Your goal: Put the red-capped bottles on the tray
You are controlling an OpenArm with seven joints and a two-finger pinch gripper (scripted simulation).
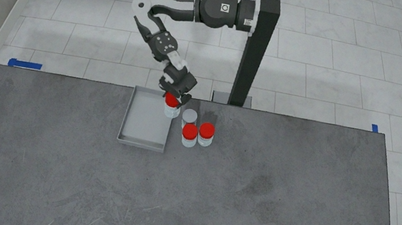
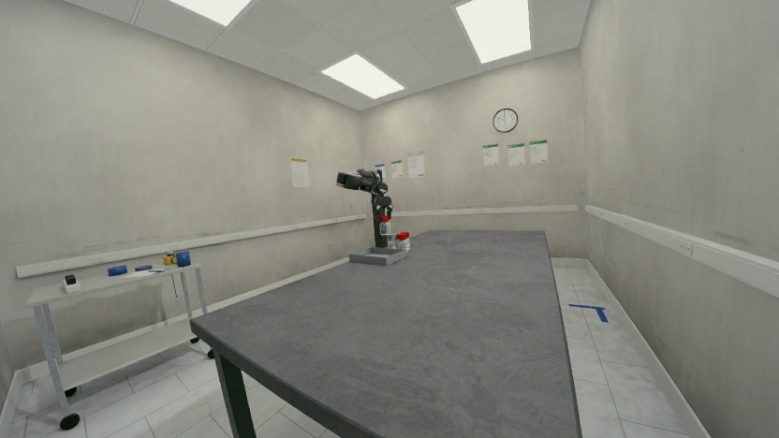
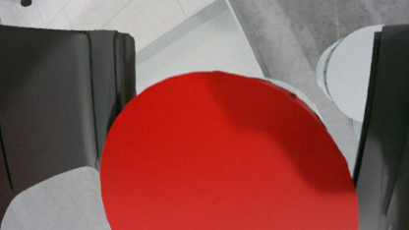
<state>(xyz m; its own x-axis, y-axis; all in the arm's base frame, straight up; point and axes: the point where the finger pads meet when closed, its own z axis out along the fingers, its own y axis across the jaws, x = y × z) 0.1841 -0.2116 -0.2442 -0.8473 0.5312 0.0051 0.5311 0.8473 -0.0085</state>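
Now: hand 1 cm short of the grey tray, 10 cm to the left of it and 19 cm above it. Round my hand: grey-capped bottle (1 cm ahead, 6 cm to the left, 16 cm below).
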